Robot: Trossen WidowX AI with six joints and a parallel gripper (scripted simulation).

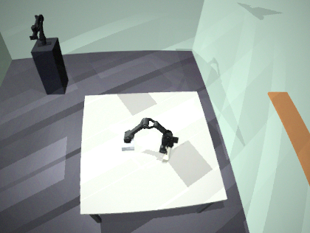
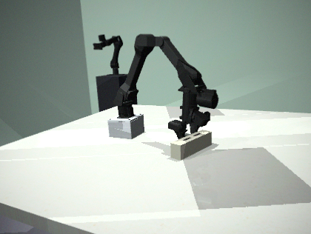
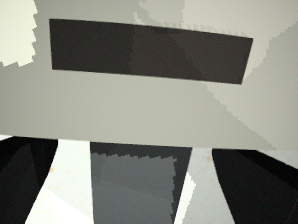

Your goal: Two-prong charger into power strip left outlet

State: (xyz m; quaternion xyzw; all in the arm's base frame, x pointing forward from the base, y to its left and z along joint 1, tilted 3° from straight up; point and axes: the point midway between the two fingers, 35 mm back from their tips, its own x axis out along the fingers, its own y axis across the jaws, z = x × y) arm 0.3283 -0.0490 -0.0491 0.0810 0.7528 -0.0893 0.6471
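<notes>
My gripper tip is 2 cm short of the two-prong charger and 1 cm below it.
</notes>
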